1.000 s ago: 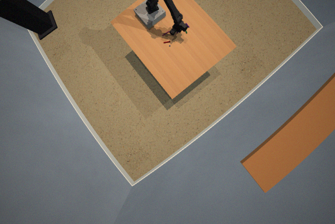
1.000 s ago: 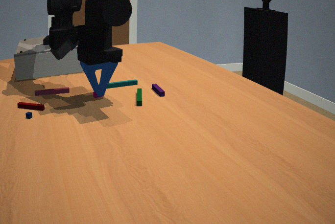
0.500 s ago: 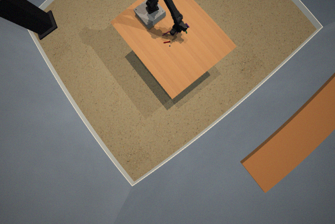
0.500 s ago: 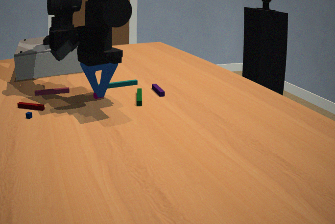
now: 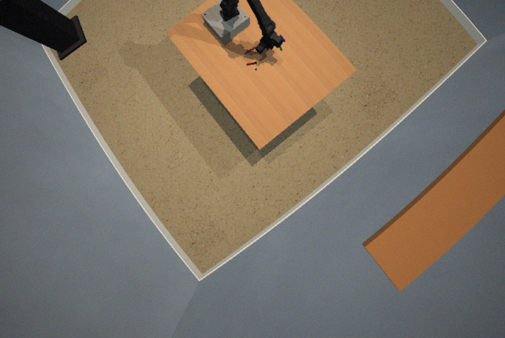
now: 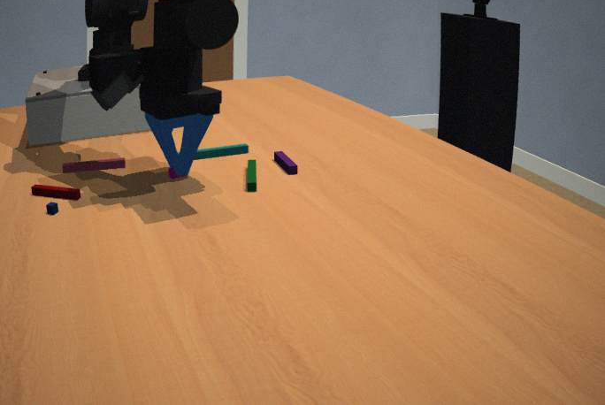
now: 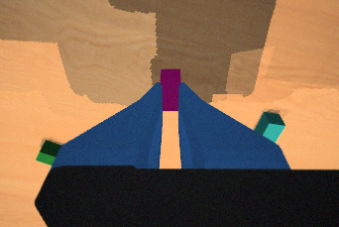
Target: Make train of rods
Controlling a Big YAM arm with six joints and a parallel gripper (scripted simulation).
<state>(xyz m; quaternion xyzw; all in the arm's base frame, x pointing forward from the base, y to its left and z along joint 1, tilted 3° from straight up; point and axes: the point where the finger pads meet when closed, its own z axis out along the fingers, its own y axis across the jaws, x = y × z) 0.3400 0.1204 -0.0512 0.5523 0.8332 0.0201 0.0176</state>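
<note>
The magenta rod lies 10 mm below my hand. Also, from my hand: turquoise rod (70 mm behind, 40 mm to the left, 10 mm below); then green rod (80 mm to the left, 20 mm ahead, 10 mm below); then purple rod (130 mm to the left, 20 mm behind, 10 mm below).
</note>
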